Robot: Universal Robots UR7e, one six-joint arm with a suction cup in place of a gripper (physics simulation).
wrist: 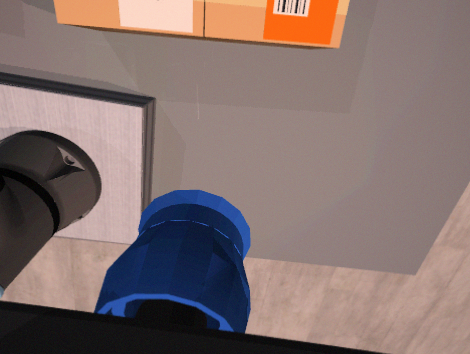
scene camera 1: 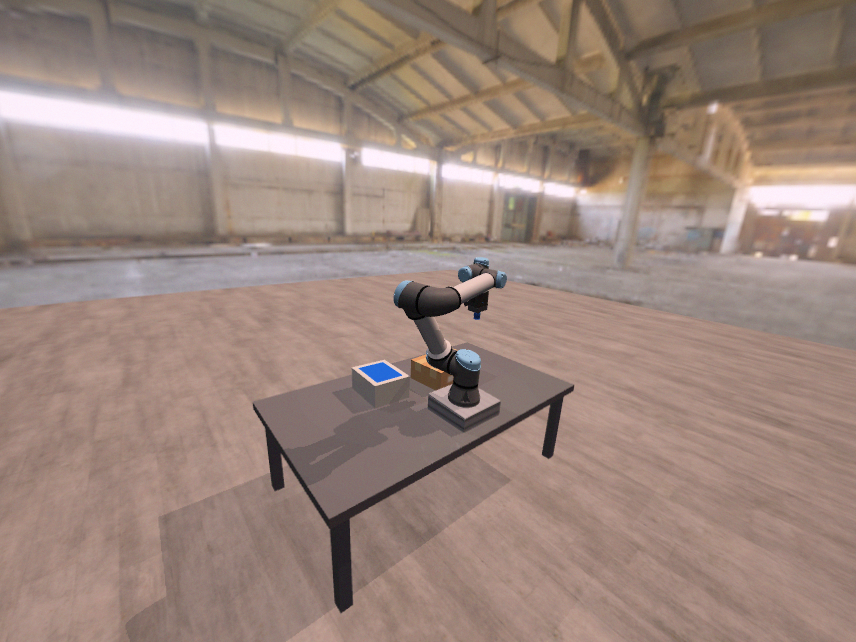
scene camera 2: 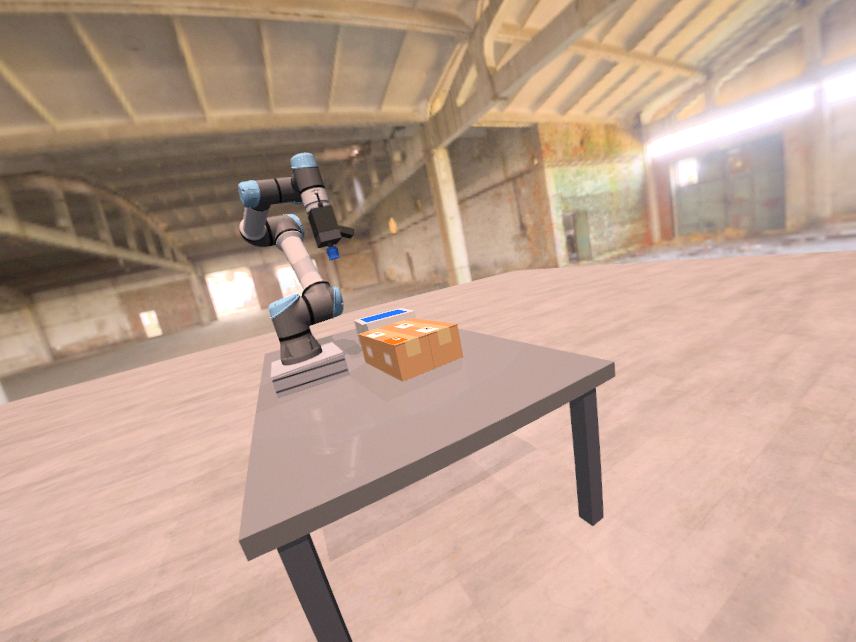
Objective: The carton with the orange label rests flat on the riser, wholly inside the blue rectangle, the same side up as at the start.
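Seen in the pictures: hand at its tool point: (wrist: 194, 238) (scene camera 1: 476, 318) (scene camera 2: 334, 258); arm's base at its link origin: (wrist: 50, 177) (scene camera 1: 463, 398) (scene camera 2: 302, 357).
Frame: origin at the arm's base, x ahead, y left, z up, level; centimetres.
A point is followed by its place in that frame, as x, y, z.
The carton (scene camera 1: 423, 371) (scene camera 2: 418, 362) @[29.8, -37.4, -4.0] (wrist: 232, 22) @[24.2, -24.8, 3.6] is brown and rests flat on the table beside the riser. Its orange label (scene camera 2: 395, 339) @[26.1, -31.7, 3.7] (wrist: 300, 27) @[24.8, -32.7, 3.7] is on the top, near the edge toward the arm's base. In scene camera 1 the arm partly hides the carton. The riser (scene camera 1: 369, 391) @[34.8, 30.1, -1.2] (scene camera 2: 361, 323) @[28.6, 14.8, 4.0] is a pale block with the blue rectangle (scene camera 1: 380, 371) @[41.2, 19.2, 4.1] (scene camera 2: 387, 315) @[41.9, 16.3, 4.1] on its top; the carton partly hides it in scene camera 2. My gripper (scene camera 1: 476, 315) (scene camera 2: 333, 253) (wrist: 195, 200), a blue suction cup, is open, holds nothing and hangs high above the table, apart from the carton.
The arm's base stands on a pale plinth (scene camera 1: 461, 409) @[-5.6, 7.7, -0.4] (scene camera 2: 309, 376) @[-0.4, -13.5, -4.1] (wrist: 117, 175) @[1.7, -10.1, 0.2] near one long edge of the dark table (scene camera 1: 311, 428) @[32.4, 61.3, -7.9] (scene camera 2: 387, 414) @[11.9, -54.2, -7.9] (wrist: 300, 160) @[4.7, -40.7, -7.9]. The carton stands between the riser and the table's far end in scene camera 1.
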